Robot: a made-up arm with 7 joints.
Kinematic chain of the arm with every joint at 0, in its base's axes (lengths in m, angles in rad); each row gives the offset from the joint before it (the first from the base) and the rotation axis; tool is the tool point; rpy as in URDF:
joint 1: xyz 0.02 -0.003 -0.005 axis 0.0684 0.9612 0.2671
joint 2: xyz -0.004 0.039 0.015 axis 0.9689 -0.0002 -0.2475
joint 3: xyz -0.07 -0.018 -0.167 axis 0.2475 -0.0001 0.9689
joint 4: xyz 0.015 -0.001 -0.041 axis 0.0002 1 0
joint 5: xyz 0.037 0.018 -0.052 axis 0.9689 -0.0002 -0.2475
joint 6: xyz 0.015 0.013 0.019 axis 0.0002 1 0
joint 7: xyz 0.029 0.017 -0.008 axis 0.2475 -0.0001 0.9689
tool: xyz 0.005 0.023 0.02 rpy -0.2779 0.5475 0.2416
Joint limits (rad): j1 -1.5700..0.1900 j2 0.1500..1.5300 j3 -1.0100..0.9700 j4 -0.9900..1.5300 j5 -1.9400..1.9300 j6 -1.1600..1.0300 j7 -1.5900..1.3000
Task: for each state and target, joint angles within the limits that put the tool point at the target. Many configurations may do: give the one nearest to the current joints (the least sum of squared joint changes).
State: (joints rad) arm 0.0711 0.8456 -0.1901 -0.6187 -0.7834 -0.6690 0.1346
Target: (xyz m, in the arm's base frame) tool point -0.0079 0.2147 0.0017
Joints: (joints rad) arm 0.1900 0.9791 0.4765 -0.9900 -0.2834 -0.7322 -0.0017
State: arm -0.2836 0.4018 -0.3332 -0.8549 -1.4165 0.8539 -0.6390
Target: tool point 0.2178 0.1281 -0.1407
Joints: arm -0.5645 0.6353 -0.1915 -0.6167 -1.3931 0.8119 -0.5973
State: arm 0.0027 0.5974 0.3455 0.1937 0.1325 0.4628 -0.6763
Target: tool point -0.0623 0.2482 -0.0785
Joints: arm 0.1900 0.5546 0.9700 -0.1259 -0.1919 -0.1015 -0.3029
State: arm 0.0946 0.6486 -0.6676 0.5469 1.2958 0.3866 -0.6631
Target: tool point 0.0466 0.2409 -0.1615
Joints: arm 0.1153 1.1571 -0.4166 0.4069 1.2026 0.4468 -0.6005
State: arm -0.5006 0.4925 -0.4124 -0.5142 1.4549 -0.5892 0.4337
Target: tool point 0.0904 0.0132 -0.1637
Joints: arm -0.5484 0.3419 -0.4344 -0.5259 1.4657 -0.5726 0.4129
